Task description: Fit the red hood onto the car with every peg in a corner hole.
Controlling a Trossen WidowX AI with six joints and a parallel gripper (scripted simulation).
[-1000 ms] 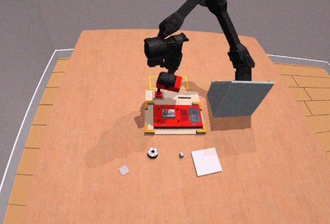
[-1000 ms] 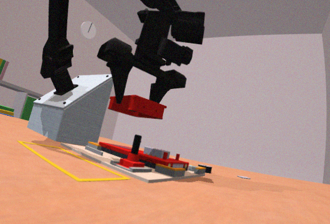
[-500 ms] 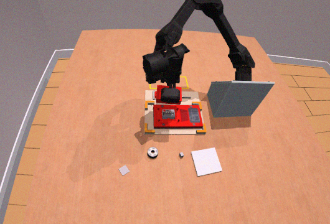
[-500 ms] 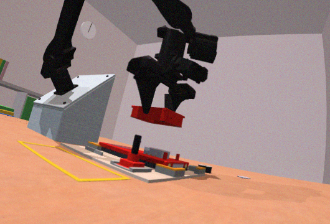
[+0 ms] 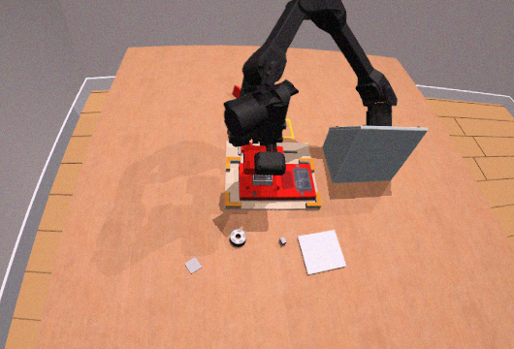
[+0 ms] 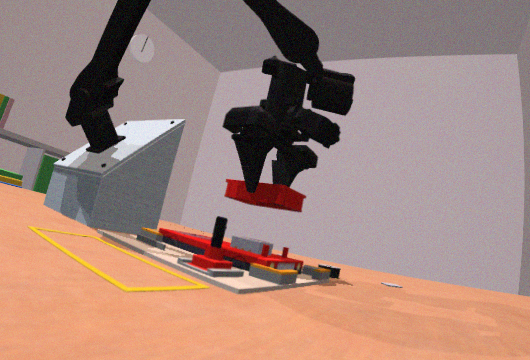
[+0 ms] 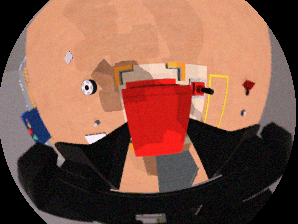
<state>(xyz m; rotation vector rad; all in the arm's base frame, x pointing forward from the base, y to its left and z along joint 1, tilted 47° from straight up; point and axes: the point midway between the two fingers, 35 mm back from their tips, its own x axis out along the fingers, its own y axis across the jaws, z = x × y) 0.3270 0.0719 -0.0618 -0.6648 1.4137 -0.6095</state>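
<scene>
My gripper tip is 80 mm above the grey engine block, 10 mm to the right of it and 10 mm past it. Also, from my gripper tip: white square sheet (200 mm to the left, 150 mm behind, 100 mm below); red hood (10 mm above); small cube (170 mm to the left, 90 mm below, 50 mm behind).
</scene>
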